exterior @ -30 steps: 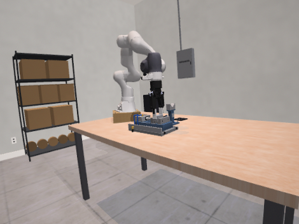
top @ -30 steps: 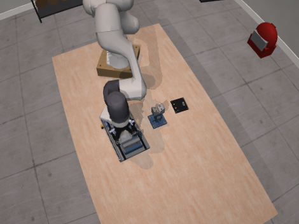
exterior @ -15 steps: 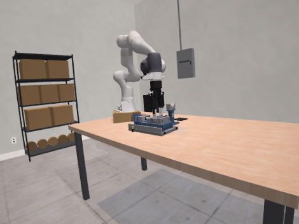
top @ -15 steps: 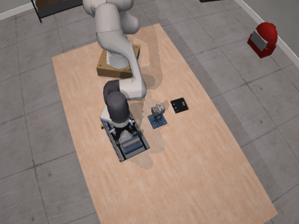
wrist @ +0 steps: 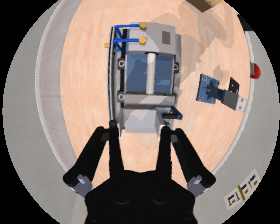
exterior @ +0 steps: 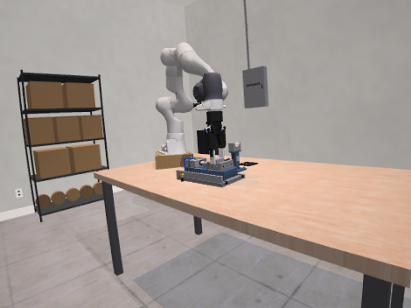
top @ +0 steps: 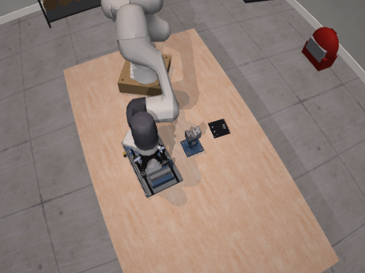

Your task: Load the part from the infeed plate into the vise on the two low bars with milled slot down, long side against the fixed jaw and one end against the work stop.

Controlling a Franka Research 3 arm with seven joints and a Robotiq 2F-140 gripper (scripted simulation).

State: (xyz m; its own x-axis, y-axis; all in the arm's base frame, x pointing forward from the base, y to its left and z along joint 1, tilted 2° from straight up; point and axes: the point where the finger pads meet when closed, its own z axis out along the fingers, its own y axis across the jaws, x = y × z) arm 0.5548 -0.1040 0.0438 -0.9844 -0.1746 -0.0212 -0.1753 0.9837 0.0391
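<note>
Now: the part 30 mm below my hand. Also, from my hand: vise (70 mm behind, 10 mm to the left, 80 mm below); then black infeed plate (160 mm behind, 390 mm to the left, 120 mm below).
</note>
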